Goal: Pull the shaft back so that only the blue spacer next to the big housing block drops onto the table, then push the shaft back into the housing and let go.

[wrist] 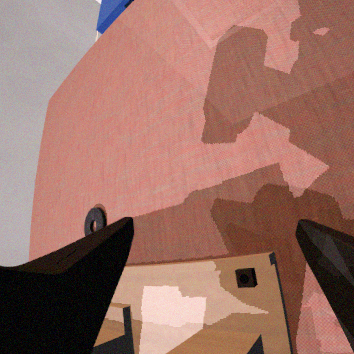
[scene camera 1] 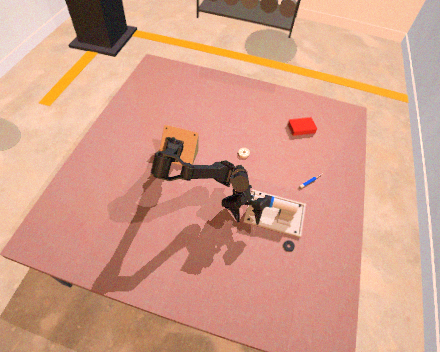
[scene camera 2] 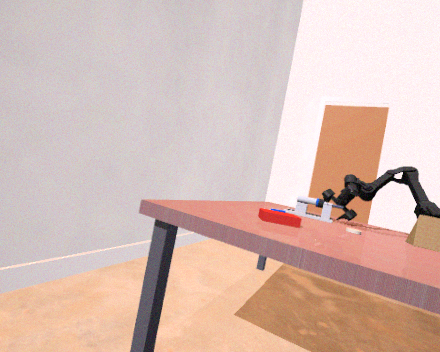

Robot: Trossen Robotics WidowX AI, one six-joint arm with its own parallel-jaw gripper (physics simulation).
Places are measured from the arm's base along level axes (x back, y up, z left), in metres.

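Pixels of known places: gripper, fingertip midpoint: (wrist: 215, 226) (scene camera 1: 247, 223); arm's base at its link origin: (scene camera 1: 175, 146) (scene camera 2: 439, 234).
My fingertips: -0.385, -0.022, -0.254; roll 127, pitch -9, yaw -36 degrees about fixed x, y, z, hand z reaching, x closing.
For each thing: its top centre in the pictures, then the offset to it from my fingertips, as dx, dy, dz. "*": a spot on its surface instead.
- black band at a spot on its surface: (scene camera 2: 321, 203) * -0.047, +0.045, +0.115
- thin shaft at a spot on its surface: (scene camera 2: 337, 206) * +0.027, +0.046, +0.101
- dark ring at its top centre: (wrist: 92, 225) (scene camera 1: 289, 245) -0.174, -0.031, -0.030
- cream ring at its top centre: (scene camera 2: 353, 229) (scene camera 1: 244, 152) +0.094, -0.023, +0.355
- blue-handled tool at its top centre: (scene camera 1: 313, 178) (scene camera 2: 275, 208) -0.229, -0.017, +0.302
- red box at its top centre: (scene camera 2: 279, 212) (scene camera 1: 303, 124) -0.146, -0.005, +0.603
A pale base plate (scene camera 1: 299, 231) (scene camera 2: 316, 218) (wrist: 170, 275) carries the housing, a thick pale cylinder (scene camera 1: 287, 205) (scene camera 2: 306, 200) on a block. The blue spacer (scene camera 1: 271, 201) (scene camera 2: 318, 202) is a narrow band at the cylinder's arm-side end. A black band (scene camera 2: 321, 203) sits beside it. The thin shaft (scene camera 2: 337, 206) sticks out toward the arm, past a second block (scene camera 2: 326, 212). My gripper (scene camera 1: 248, 221) (scene camera 2: 338, 204) (wrist: 215, 226) is open and empty, its fingers spread at the shaft end of the plate. The shaft and blue spacer are hidden in the wrist view.
A dark ring (scene camera 1: 285, 246) (wrist: 99, 215) lies beside the plate. A cream ring (scene camera 1: 240, 154) (scene camera 2: 353, 231), a blue-handled tool (scene camera 1: 309, 181) (scene camera 2: 278, 210) and a red box (scene camera 1: 302, 126) (scene camera 2: 279, 217) lie on the table. The arm's base stands by an orange-brown block (scene camera 1: 187, 136) (scene camera 2: 427, 232).
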